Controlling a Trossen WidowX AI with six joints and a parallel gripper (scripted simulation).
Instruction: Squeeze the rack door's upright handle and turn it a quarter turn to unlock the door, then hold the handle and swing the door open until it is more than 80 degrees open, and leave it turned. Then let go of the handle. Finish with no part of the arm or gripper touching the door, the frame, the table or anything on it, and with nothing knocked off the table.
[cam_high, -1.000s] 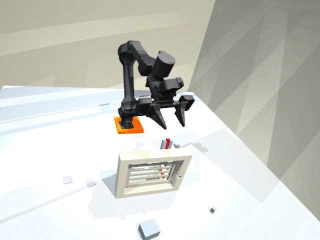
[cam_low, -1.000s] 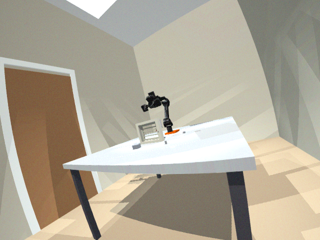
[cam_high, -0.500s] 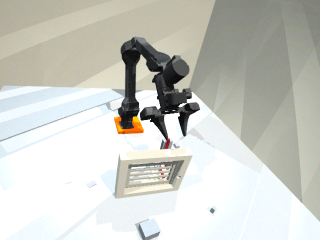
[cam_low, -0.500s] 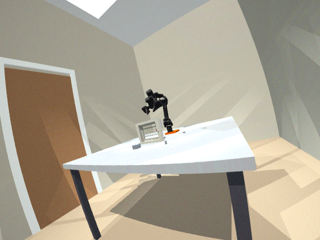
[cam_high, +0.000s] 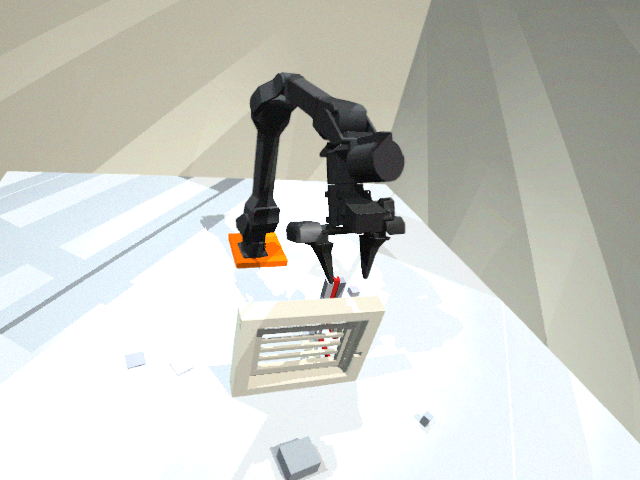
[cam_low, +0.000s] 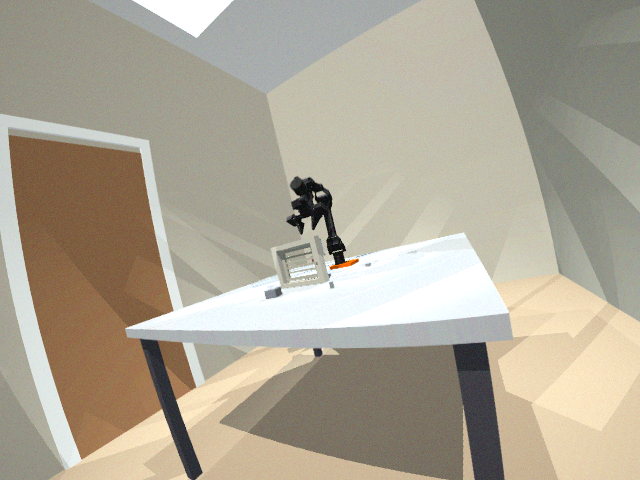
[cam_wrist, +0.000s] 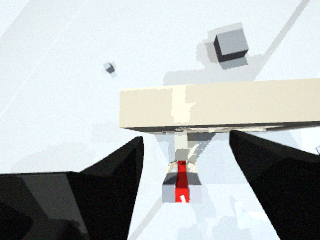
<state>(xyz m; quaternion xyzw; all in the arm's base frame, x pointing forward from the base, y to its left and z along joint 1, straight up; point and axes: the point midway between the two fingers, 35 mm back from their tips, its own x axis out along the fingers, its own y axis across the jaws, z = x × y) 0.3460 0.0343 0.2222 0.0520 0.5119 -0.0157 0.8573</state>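
Now: gripper tip 10 cm above the door handle, 5 cm past it and 1 cm to the right of it. Round my gripper tip: small cube 20 cm below, 17 cm ahead, 13 cm to the left.
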